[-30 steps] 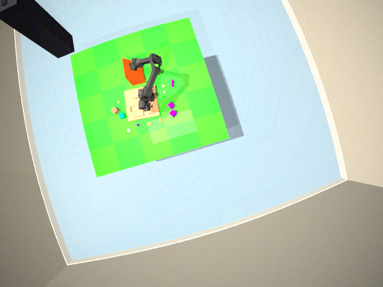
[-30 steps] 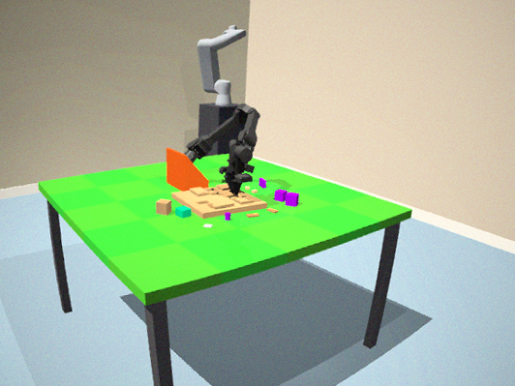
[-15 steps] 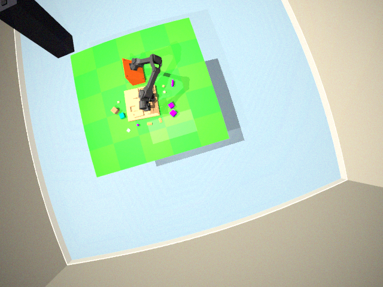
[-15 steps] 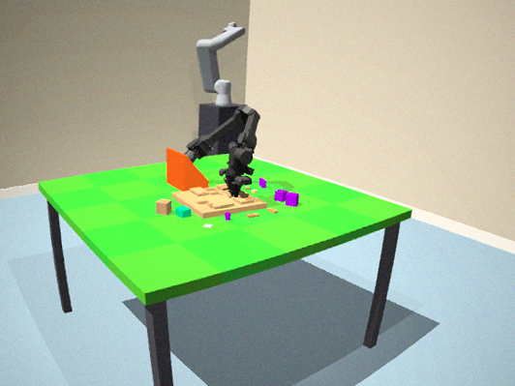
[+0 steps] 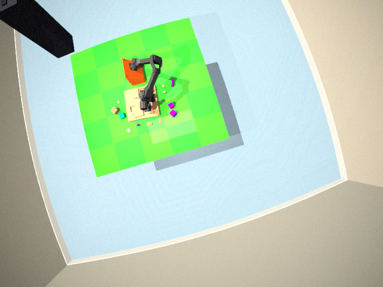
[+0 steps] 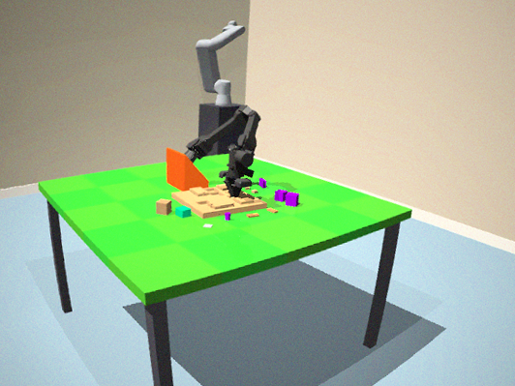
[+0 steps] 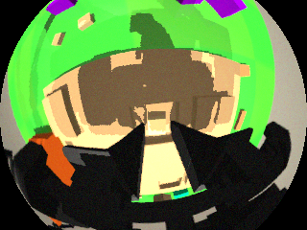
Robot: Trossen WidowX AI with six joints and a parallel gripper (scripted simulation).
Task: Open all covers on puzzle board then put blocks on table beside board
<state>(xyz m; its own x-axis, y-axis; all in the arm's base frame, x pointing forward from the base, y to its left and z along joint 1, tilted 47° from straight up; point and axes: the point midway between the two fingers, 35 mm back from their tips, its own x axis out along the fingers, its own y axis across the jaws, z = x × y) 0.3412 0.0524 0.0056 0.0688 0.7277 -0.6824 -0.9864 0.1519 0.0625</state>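
The tan puzzle board is 30 mm behind my gripper tip and 50 mm to the right of it. The rest, counted from my gripper tip: teal block 30 mm ahead, 270 mm to the right; then purple stick 120 mm behind, 260 mm to the left; then tan cube 30 mm behind, 320 mm to the right, 10 mm above.
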